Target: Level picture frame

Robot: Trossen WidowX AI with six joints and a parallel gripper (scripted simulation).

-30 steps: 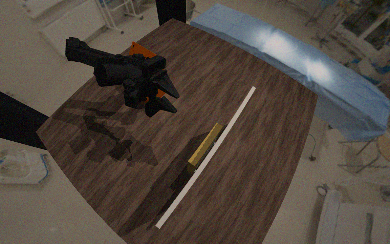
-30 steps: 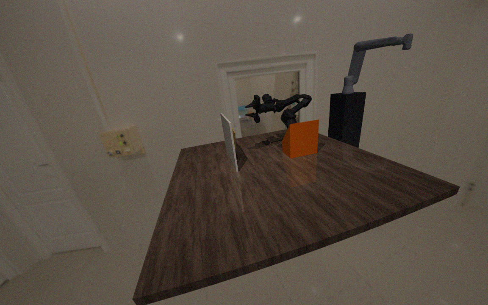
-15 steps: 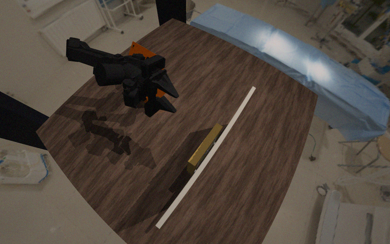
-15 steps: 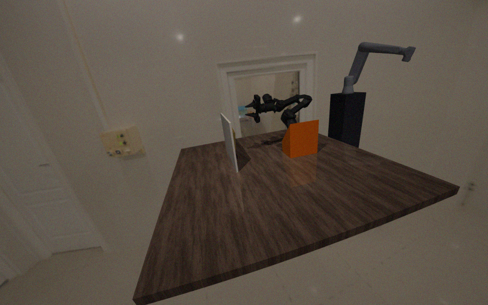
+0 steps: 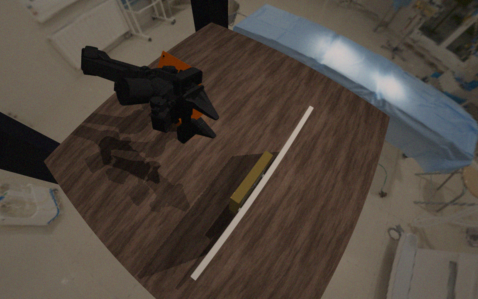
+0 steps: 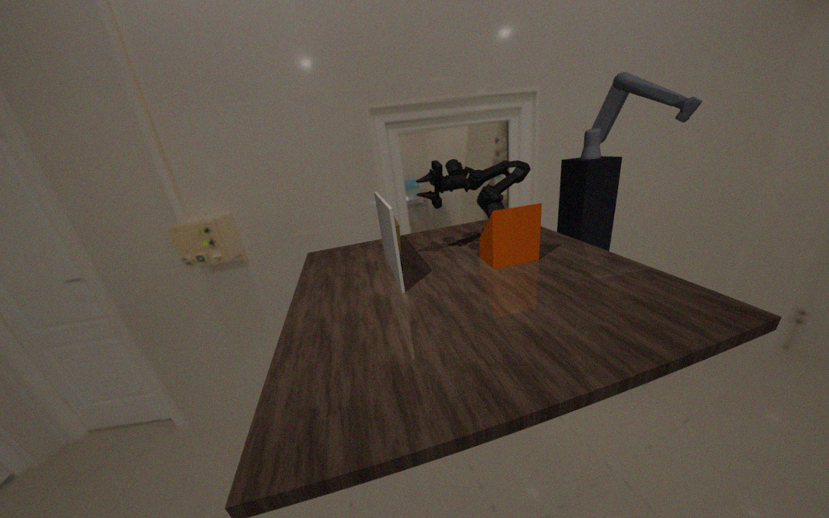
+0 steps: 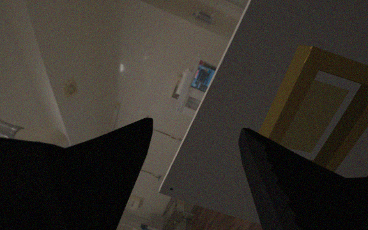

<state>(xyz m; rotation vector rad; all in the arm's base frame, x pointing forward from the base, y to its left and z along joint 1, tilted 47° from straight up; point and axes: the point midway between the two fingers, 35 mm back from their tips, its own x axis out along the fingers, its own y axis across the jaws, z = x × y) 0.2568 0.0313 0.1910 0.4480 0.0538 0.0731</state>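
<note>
The yellow picture frame lies 130 mm ahead of my gripper tip, 10 mm to the right of it and 170 mm below it. From my gripper tip the other things lie so: white wall panel: 140 mm ahead, 10 mm to the right, 180 mm below.
</note>
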